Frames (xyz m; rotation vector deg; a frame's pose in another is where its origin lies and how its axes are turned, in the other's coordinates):
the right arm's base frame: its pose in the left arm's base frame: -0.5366 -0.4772 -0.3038 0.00 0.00 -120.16
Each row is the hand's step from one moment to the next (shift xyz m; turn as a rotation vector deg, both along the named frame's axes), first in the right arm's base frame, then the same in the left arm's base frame.
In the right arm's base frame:
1: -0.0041 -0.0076 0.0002 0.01 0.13 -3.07
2: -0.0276 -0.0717 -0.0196 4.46 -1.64 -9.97
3: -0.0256 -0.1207 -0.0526 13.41 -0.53 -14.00
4: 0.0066 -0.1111 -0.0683 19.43 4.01 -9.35
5: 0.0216 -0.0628 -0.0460 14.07 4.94 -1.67
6: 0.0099 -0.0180 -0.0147 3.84 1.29 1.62
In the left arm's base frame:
1: -0.0045 0.0074 0.0002 0.11 -0.07 -3.07
2: -0.0481 0.0599 -0.0196 -3.66 -3.03 -9.97
3: -0.0915 0.0828 -0.0526 -7.20 -11.33 -14.00
4: -0.0994 0.0501 -0.0683 -6.29 -18.81 -9.35
5: -0.0652 0.0129 -0.0460 -2.80 -14.65 -1.67
6: -0.0205 0.0005 -0.0147 -0.81 -3.97 1.62

